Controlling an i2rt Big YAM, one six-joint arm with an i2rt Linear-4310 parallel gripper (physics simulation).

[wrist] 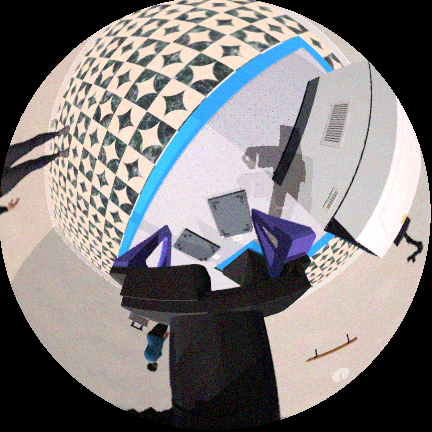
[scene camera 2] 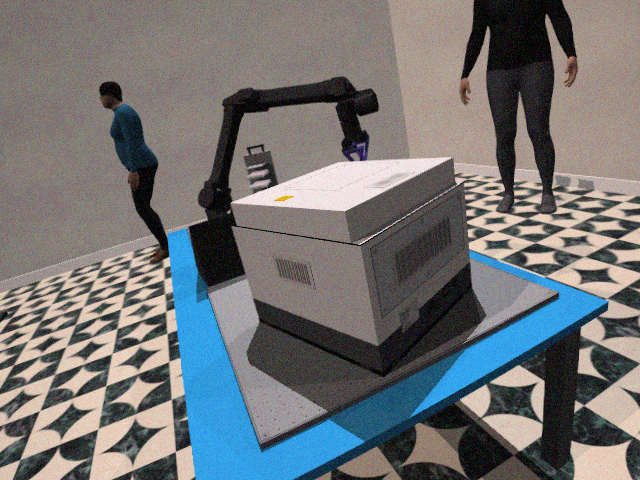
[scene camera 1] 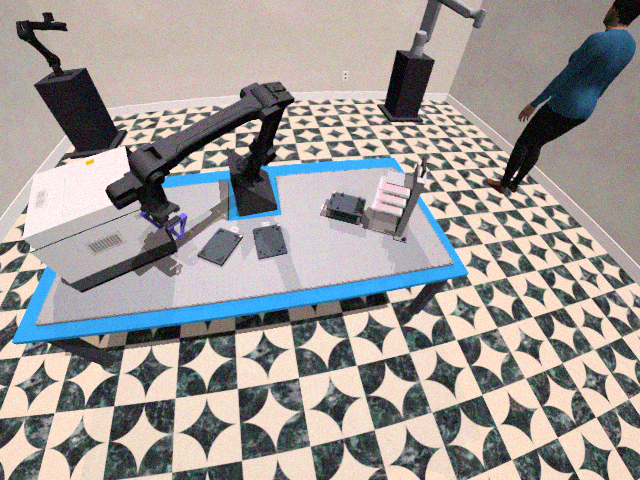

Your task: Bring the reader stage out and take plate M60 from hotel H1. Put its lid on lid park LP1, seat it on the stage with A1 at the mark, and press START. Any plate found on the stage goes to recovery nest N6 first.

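Frame: origin at the arm's base, x left, y back, z up, level; millimetres.
Seen in the pictures: gripper, fingertip midpoint: point(wrist: 208, 221) point(scene camera 1: 171, 233); arm's base at its link origin: point(scene camera 2: 224, 231) point(scene camera 1: 246, 171).
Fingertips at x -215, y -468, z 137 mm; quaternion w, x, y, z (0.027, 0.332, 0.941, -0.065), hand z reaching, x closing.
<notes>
Pixels of each thing's top centre, then the offset from my fingertips to it. Level surfaces: height alone.
- white reader at its top centre: point(scene camera 2: 338, 179) point(scene camera 1: 81, 183) dy +240, dx -349, dz +50 mm
- dark raised block at its top centre: point(scene camera 1: 347, 200) dy +267, dx +657, dz -196 mm
- blue table at its surface level: dz -285 mm
My gripper point(scene camera 1: 163, 221) point(scene camera 2: 355, 153) point(wrist: 208, 221) is open and empty, its purple fingers apart. It hangs above the table beside the inner end of the white reader point(scene camera 1: 77, 198) point(scene camera 2: 305, 258) point(wrist: 345, 165). The reader's stage and START button do not show in these views. A hotel tower point(scene camera 1: 410, 206) point(scene camera 2: 268, 164) at the far end holds several pink-and-white plates point(scene camera 1: 390, 198) point(scene camera 2: 257, 174); plate and hotel labels are unreadable. Two flat dark holders, one point(scene camera 1: 220, 245) point(wrist: 230, 212) nearer the reader, the other point(scene camera 1: 269, 240) point(wrist: 196, 244) beside it, lie empty; which is LP1 or N6 is unclear.
A dark raised block point(scene camera 1: 345, 205) stands between the holders and the hotel. The arm's black base point(scene camera 1: 253, 196) point(wrist: 244, 266) stands at the table's rear edge. The blue table point(scene camera 1: 248, 304) point(scene camera 2: 217, 413) carries a grey perforated board. A person point(scene camera 1: 589, 77) point(scene camera 2: 130, 139) stands beyond it.
</notes>
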